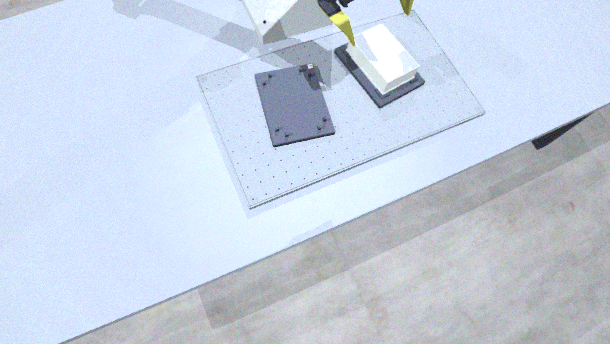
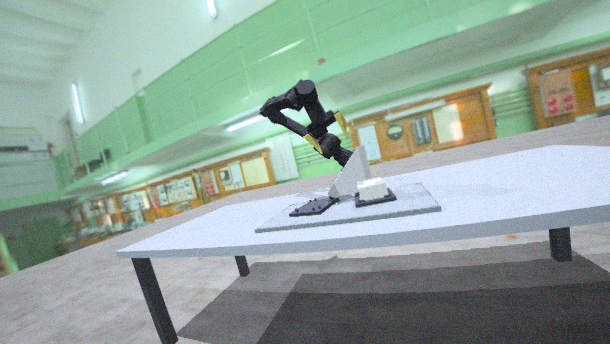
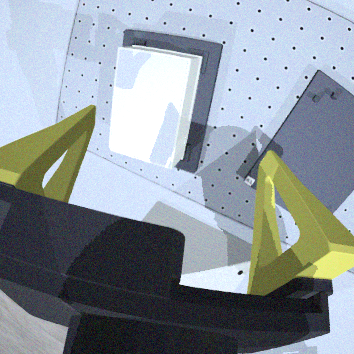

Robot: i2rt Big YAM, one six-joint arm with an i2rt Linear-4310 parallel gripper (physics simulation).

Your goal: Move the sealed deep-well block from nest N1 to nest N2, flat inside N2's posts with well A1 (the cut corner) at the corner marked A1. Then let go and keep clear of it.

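Frame: origin at the arm's base, x ahead, y left, z up, level; millimetres.
Seen in the pictures: gripper, fingertip midpoint: (image 1: 380,29) (image 2: 334,146) (image 3: 181,134); arm's base, link origin: (image 2: 351,161).
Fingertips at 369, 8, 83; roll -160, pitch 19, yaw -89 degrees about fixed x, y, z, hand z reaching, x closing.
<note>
Pixels of each thing's middle, then the offset from my fingertips to it, as dx, dy, dz. "spot": a spot on its surface instead. Level surfaces: height alone.
- white deep-well block, body centre: (image 3: 152,104) (image 1: 382,58) (image 2: 371,188) -46, +80, -164
- dark nest N1, body centre: (image 3: 160,99) (image 1: 379,65) (image 2: 372,195) -45, +80, -188
- dark nest N2, body centre: (image 3: 321,157) (image 1: 293,102) (image 2: 314,205) -34, -124, -186
- small white A1 tag, surface spot: (image 3: 249,181) (image 1: 309,65) spot: -99, -57, -185
- perforated board, surface spot: (image 1: 240,165) spot: +42, -268, -196
- pale table, surface height: dz -210
The white deep-well block (image 1: 392,57) (image 2: 372,188) (image 3: 150,105) sits on the dark nest N1 (image 1: 379,101) (image 2: 375,201) (image 3: 210,75), apparently flat. I cannot make out its cut corner. The dark nest N2 (image 1: 295,105) (image 2: 312,207) (image 3: 315,145) holds no block; small posts stand near its corners, and a small white A1 tag (image 1: 310,66) (image 3: 249,181) marks one corner. My gripper (image 1: 380,28) (image 2: 334,144) (image 3: 181,134) is open and empty, with yellow fingers spread wide, high above the board and apart from the block.
Both nests stand on a perforated board (image 1: 240,165) (image 2: 270,229) on the pale table (image 1: 125,200) (image 2: 200,242). A white angled stand (image 1: 295,20) (image 2: 352,172) is behind the board, close to both nests. The table's front edge runs beyond the board.
</note>
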